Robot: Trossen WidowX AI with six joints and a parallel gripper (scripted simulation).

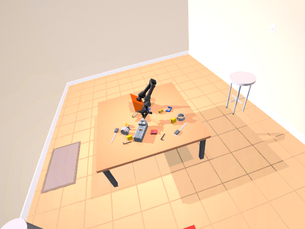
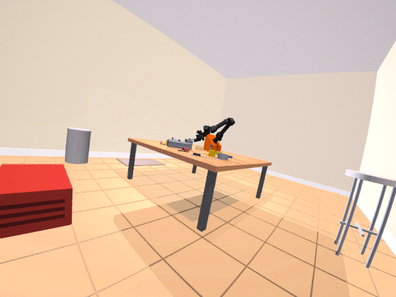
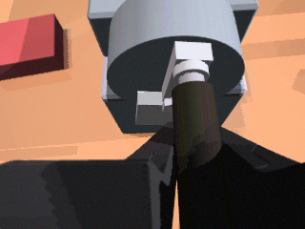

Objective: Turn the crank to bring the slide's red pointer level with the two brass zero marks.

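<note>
Right now the dark crank handle is 30 mm above my gripper tip, 10 mm to the left of it and 10 mm behind it. Round my gripper tip: red pointer: 150 mm ahead, 80 mm to the right, 10 mm below; red block: 180 mm ahead, 80 mm below, 70 mm to the left.
</note>
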